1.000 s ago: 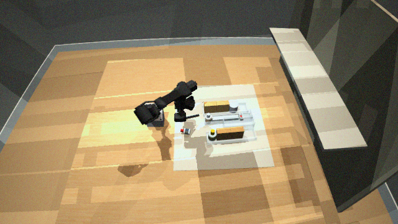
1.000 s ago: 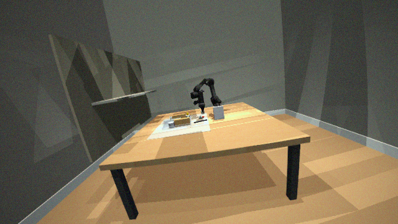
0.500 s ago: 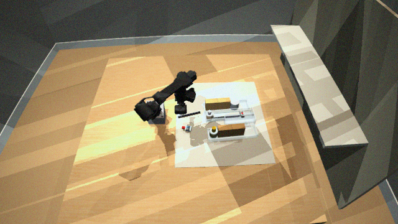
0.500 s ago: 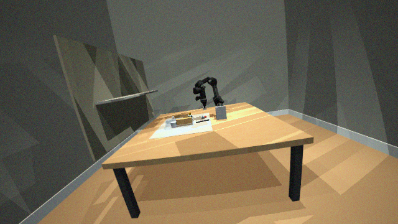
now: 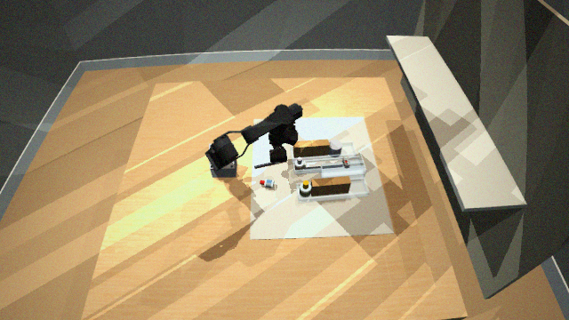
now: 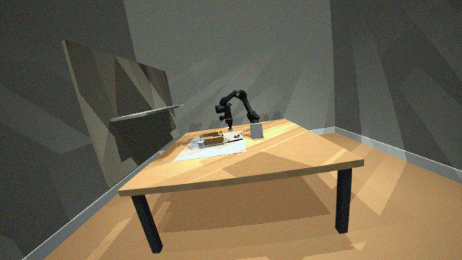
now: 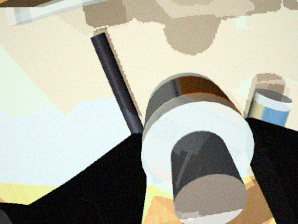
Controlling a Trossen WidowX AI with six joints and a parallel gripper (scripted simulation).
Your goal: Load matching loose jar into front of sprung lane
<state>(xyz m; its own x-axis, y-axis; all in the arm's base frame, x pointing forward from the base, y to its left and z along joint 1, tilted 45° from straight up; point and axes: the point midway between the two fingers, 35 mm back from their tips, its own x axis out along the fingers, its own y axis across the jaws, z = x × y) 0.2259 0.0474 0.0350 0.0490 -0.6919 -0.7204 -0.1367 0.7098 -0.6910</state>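
My gripper tip is now 16 cm short of the pale mat, 2 cm to the right of it and 11 cm above it. From my gripper tip the other things lie so: shelf 60 cm ahead, 6 cm to the left, 26 cm above; then sprung lane 24 cm ahead, 1 cm to the left, 9 cm below; then black rod 3 cm behind, 4 cm to the left, 10 cm below.
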